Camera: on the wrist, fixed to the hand. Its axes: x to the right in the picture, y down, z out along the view.
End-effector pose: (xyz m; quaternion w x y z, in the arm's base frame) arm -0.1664 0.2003 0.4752 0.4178 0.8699 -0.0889 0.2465
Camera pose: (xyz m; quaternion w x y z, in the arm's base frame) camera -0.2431 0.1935 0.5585 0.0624 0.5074 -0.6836 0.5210
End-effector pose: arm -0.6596 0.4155 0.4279 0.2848 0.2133 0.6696 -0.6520
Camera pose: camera -0.5896 0.4885 0.3765 0.6374 0.6849 0.2699 -0.2275
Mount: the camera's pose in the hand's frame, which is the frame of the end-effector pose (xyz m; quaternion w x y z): -0.0246 0.0889 -0.0660 0.6566 0.0355 0.0481 0.7518
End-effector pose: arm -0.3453 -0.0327 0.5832 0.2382 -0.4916 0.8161 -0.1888
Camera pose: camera -0.4366 0.0337 0.5938 0.2765 0.3083 0.9102 0.0025
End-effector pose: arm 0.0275 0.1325 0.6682 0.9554 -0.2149 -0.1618 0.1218
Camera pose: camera 0.0143 0.1786 0.5654 0.5512 -0.2347 0.1056 0.7937
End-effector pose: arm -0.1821 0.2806 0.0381 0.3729 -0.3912 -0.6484 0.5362
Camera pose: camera -0.1027 0.2955 -0.0415 0.1132 0.7569 0.0947 -0.6366
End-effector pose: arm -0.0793 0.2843 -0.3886 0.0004 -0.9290 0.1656 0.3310
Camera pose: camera -0.0840 0.2006 -0.3123 0.2236 0.5014 -0.8190 -0.1671
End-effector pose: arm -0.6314 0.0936 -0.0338 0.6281 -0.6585 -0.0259 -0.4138
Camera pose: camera -0.6321 0.0309 -0.1283 0.7482 -0.4097 0.4936 0.1698
